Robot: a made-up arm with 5 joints.
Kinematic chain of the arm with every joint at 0, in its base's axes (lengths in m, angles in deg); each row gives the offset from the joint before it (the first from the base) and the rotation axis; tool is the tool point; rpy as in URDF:
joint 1: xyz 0 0 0.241 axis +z
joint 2: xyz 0 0 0 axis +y
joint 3: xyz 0.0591 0 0.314 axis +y
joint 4: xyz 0.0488 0 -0.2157 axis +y
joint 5: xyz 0.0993 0 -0.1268 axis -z
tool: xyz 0 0 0 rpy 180 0 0
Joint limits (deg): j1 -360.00..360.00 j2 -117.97..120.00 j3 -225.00..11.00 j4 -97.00..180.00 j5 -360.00..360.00
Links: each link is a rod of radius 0.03 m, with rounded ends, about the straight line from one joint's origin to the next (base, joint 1, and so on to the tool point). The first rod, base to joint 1, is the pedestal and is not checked.
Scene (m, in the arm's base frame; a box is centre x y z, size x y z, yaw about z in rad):
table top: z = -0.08
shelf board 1: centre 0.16 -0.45 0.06 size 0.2 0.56 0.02 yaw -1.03
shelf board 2: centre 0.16 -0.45 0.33 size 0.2 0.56 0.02 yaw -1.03
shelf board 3: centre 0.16 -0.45 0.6 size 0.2 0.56 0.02 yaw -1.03
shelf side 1: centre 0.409 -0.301 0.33 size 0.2 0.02 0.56 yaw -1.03
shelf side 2: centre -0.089 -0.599 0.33 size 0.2 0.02 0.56 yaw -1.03
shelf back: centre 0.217 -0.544 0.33 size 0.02 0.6 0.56 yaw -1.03
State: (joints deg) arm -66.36 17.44 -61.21 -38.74 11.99
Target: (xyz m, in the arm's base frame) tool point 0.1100 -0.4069 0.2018
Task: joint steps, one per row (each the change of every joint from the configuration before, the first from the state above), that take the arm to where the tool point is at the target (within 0.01 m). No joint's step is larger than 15 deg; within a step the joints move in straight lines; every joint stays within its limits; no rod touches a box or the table.
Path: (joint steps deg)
1: -1.83 -11.43 14.40 -1.78 0.00
2: -1.84 -11.43 14.39 -1.78 0.00
3: -1.83 -11.44 14.40 -1.77 0.00
4: -3.99 11.44 4.65 5.69 0.00
5: -3.99 11.44 4.65 5.70 0.00
6: -3.99 11.43 4.65 5.69 0.00
7: 4.48 7.50 -14.72 -1.43 0.00
8: 4.48 7.49 -14.73 -1.44 0.00

